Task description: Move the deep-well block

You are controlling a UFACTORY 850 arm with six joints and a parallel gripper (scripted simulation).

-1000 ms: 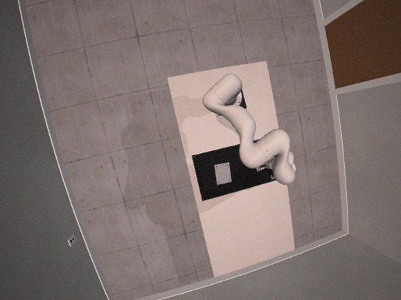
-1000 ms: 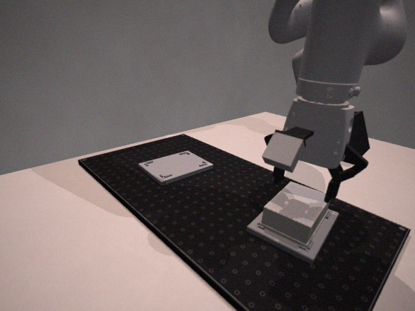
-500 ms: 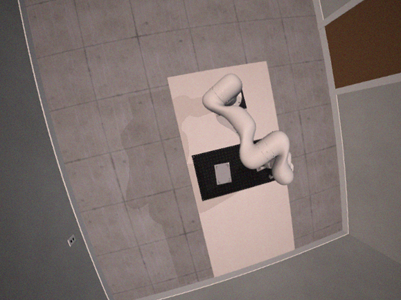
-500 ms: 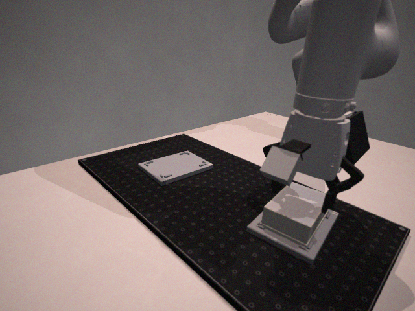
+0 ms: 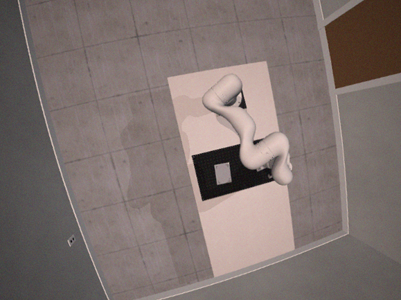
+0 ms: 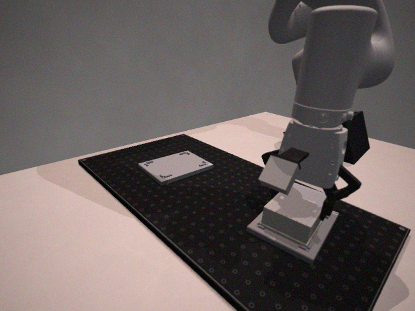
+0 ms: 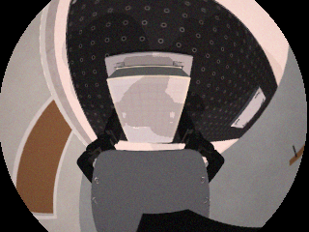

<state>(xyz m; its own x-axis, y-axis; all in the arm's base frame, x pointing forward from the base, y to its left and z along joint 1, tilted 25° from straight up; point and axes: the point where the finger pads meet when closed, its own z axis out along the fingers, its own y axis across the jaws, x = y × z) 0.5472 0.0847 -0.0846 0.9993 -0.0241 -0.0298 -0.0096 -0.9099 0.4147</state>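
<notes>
Right now my hand is 20 mm above the deep-well block. The rest, counted from my hand: nest N2 (20 mm behind, 330 mm to the right, 40 mm below); then nest N1 (40 mm below).
</notes>
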